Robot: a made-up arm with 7 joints. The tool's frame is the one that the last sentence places.
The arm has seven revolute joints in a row. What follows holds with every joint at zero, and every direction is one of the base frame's. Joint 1 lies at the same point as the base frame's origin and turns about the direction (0.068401, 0.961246, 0.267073). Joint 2 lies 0.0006 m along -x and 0.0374 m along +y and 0.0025 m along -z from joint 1 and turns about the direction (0.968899, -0.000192, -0.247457). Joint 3 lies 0.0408 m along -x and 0.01 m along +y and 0.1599 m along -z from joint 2 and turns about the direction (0.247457, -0.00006, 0.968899). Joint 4 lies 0.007 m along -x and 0.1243 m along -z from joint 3 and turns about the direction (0.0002, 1, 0.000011). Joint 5 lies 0.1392 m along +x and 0.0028 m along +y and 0.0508 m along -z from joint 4 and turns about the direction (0.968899, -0.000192, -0.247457). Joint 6 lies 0.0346 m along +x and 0.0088 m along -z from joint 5 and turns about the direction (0.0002, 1, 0.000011). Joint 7 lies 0.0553 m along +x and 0.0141 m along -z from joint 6 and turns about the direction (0.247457, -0.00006, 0.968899). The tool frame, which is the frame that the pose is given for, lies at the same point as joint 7; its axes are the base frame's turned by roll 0, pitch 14.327 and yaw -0.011 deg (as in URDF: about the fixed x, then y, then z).
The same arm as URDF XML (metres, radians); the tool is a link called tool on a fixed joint. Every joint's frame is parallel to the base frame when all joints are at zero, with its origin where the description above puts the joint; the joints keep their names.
<robot name="arm">
<link name="base_link"/>
<link name="link1"/>
<link name="link2"/>
<link name="link3"/>
<link name="link4"/>
<link name="link5"/>
<link name="link6"/>
<link name="link7"/>
<link name="tool"/>
<joint name="joint 1" type="continuous"><parent link="base_link"/><child link="link1"/><origin xyz="0.0000 0.0000 0.0000"/><axis xyz="0.068403 0.961235 0.26711"/></joint>
<joint name="joint 2" type="continuous"><parent link="link1"/><child link="link2"/><origin xyz="-0.0006 0.0374 -0.0025"/><axis xyz="0.968889 -0.0002 -0.247497"/></joint>
<joint name="joint 3" type="continuous"><parent link="link2"/><child link="link3"/><origin xyz="-0.0408 0.0100 -0.1599"/><axis xyz="0.247497 -0.0001 0.968889"/></joint>
<joint name="joint 4" type="continuous"><parent link="link3"/><child link="link4"/><origin xyz="-0.0070 0.0000 -0.1243"/><axis xyz="0.0002 1 0"/></joint>
<joint name="joint 5" type="continuous"><parent link="link4"/><child link="link5"/><origin xyz="0.1392 0.0028 -0.0508"/><axis xyz="0.968889 -0.0002 -0.247497"/></joint>
<joint name="joint 6" type="continuous"><parent link="link5"/><child link="link6"/><origin xyz="0.0346 0.0000 -0.0088"/><axis xyz="0.0002 1 0"/></joint>
<joint name="joint 7" type="continuous"><parent link="link6"/><child link="link7"/><origin xyz="0.0553 0.0000 -0.0141"/><axis xyz="0.247497 -0.0001 0.968889"/></joint>
<joint name="tool_fixed" type="fixed"><parent link="link7"/><child link="tool"/><origin xyz="0.0000 0.0000 0.0000" rpy="0.0000 0.2501 -0.0002"/></joint>
</robot>

